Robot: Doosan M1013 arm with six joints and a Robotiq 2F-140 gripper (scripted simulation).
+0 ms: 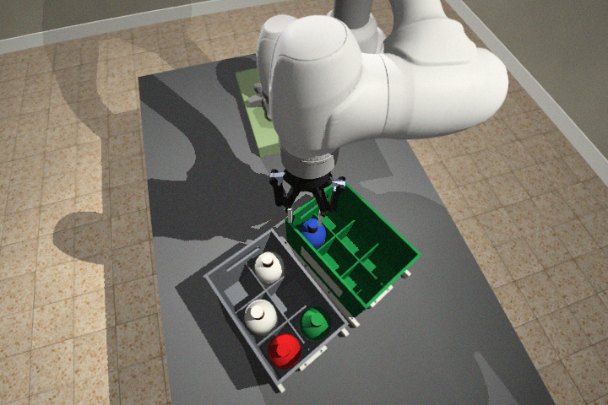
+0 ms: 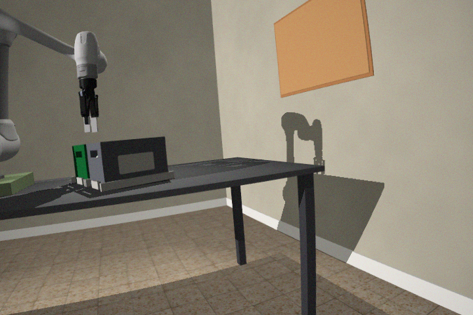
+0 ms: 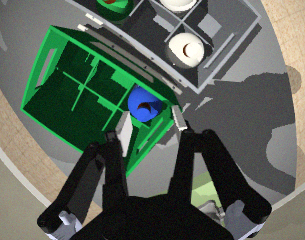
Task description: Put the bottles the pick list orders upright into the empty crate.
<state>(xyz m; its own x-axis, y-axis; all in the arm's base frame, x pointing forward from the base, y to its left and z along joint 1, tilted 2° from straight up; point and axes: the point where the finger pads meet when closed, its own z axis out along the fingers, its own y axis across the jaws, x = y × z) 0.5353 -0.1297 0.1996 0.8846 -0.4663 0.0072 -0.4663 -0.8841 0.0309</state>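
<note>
Right now the grey crate is 170 mm below my hand, 130 mm ahead of it and 120 mm to the right of it. Also, from my hand: blue bottle: 170 mm below, 30 mm to the left, 10 mm behind; then green bottle: 200 mm ahead, 170 mm below, 50 mm to the right; then green crate: 170 mm below, 100 mm to the left, 60 mm ahead.
</note>
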